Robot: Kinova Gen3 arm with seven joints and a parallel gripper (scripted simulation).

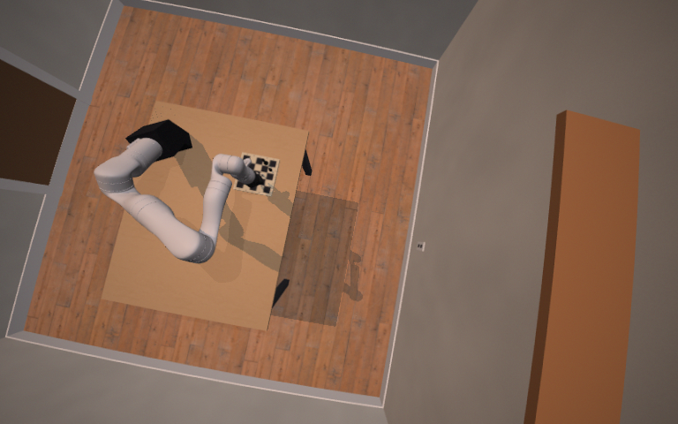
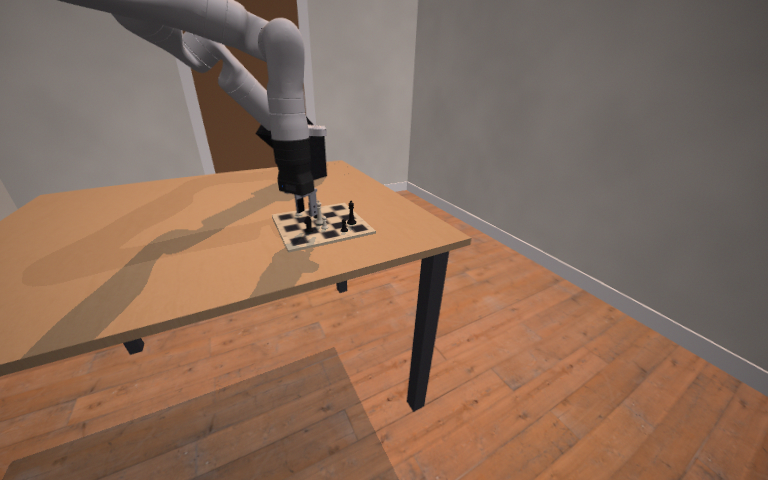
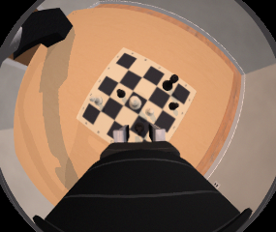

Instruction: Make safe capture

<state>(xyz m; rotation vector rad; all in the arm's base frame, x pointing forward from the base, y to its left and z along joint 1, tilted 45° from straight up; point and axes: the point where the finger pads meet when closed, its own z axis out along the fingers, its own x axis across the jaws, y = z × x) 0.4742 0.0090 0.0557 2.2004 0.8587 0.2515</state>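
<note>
The black piece is 50 mm below my hand. Round my hand: chessboard: 70 mm below, 40 mm to the left, 30 mm behind; then tall white piece: 40 mm to the left, 30 mm below, 30 mm behind.
</note>
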